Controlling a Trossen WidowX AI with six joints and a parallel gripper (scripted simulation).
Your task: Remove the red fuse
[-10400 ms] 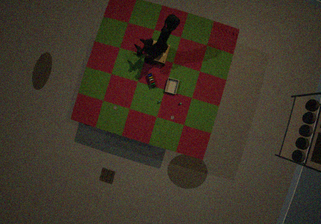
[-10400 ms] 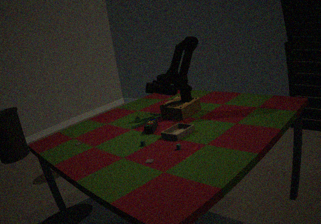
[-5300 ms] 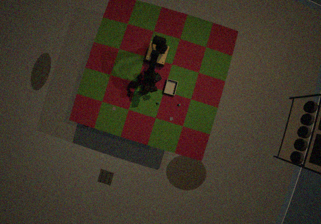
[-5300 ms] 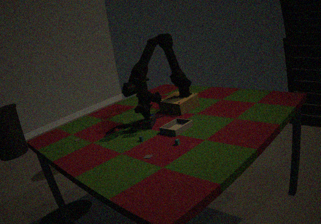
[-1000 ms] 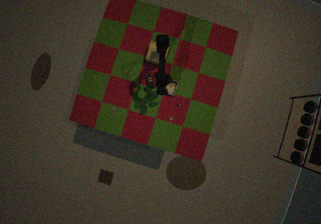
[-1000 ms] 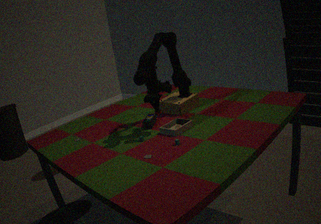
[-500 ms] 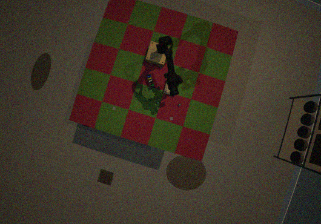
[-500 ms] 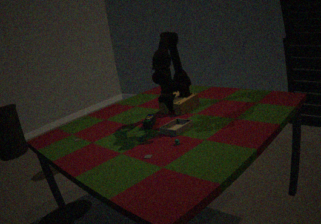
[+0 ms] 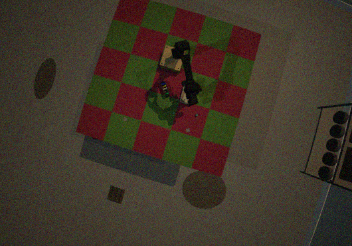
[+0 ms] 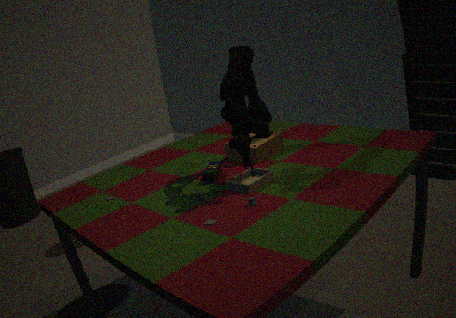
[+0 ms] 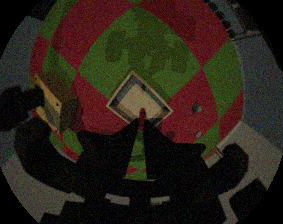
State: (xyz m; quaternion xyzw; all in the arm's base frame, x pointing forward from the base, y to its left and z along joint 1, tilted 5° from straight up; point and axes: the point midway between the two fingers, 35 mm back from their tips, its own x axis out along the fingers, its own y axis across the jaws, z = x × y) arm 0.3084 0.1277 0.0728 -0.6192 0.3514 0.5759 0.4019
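The tray lies 80 mm below my gripper tip. Also, from my gripper tip: red fuse 10 mm below.
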